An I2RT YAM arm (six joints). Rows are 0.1 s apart.
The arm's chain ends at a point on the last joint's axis. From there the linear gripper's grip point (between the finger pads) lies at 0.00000 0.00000 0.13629 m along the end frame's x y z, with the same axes.
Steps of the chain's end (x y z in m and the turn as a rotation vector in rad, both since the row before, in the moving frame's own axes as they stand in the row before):
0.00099, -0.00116, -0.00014, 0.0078, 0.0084, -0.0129
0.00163, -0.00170, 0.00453, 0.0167, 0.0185, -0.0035
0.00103, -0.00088, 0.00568, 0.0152, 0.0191, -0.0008
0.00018, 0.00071, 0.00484, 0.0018, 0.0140, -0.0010
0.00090, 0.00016, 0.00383, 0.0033, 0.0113, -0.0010
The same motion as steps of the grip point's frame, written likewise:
0.00213, -0.00223, -0.00015, 0.0078, 0.0084, -0.0129
0.00415, -0.00398, 0.00449, 0.0167, 0.0185, -0.0035
0.00363, -0.00295, 0.00564, 0.0152, 0.0191, -0.0008
0.00209, 0.00046, 0.00483, 0.0018, 0.0140, -0.0010
0.00244, -0.00029, 0.00382, 0.0033, 0.0113, -0.0010

